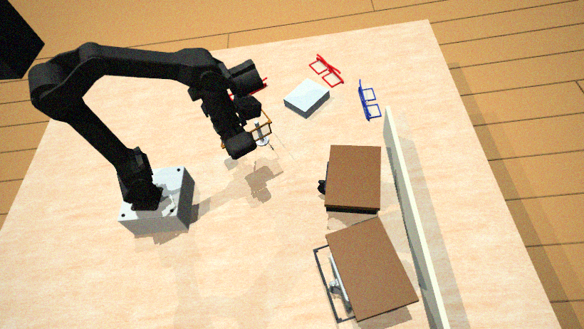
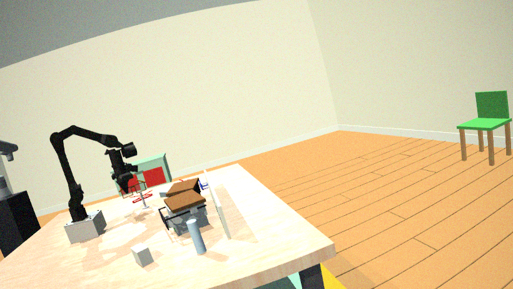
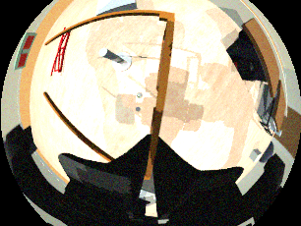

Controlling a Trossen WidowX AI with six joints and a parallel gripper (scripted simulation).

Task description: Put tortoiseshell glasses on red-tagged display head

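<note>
Now: the white peg 30 mm ahead of my gripper tip, 110 mm to the left of it and 90 mm below it. Also, from my gripper tip: pale blue cylinder 360 mm ahead, 520 mm to the right, 70 mm below; white cube 170 mm ahead, 500 mm to the right, 90 mm below; long white board 410 mm ahead, 180 mm to the right, 60 mm below.
</note>
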